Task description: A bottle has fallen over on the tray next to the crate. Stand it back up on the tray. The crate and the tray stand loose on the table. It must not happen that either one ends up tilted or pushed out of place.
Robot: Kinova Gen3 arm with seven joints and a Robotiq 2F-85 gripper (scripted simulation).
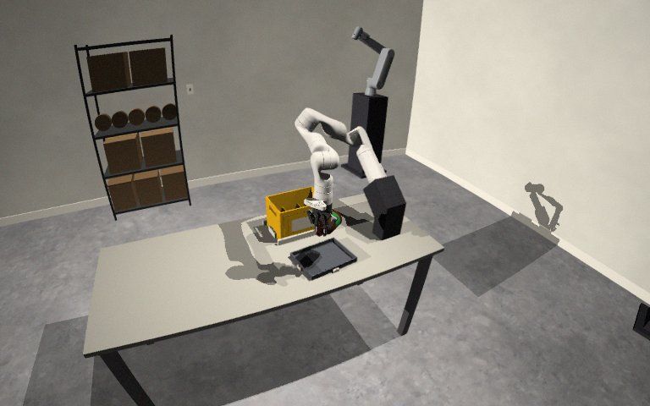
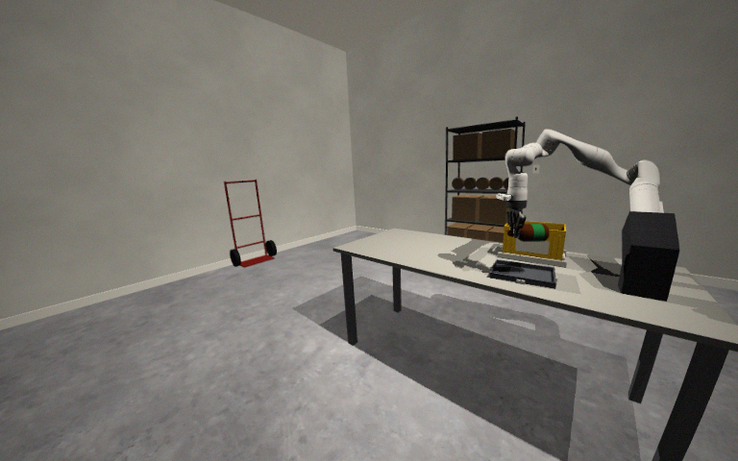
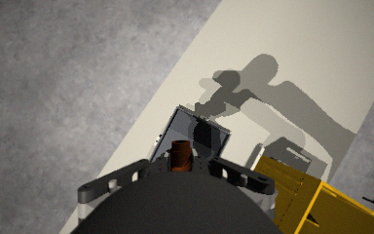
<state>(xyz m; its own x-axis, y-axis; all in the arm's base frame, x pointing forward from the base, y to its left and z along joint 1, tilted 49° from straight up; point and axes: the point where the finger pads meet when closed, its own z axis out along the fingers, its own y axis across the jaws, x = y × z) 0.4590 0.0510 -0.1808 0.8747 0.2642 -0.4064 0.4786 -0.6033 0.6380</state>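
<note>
Right now my hand is 4 cm past the bottle and 2 cm to the left of it. Round my hand: yellow crate (7 cm behind, 33 cm to the right, 12 cm below); tray (5 cm behind, 4 cm to the right, 19 cm below).
</note>
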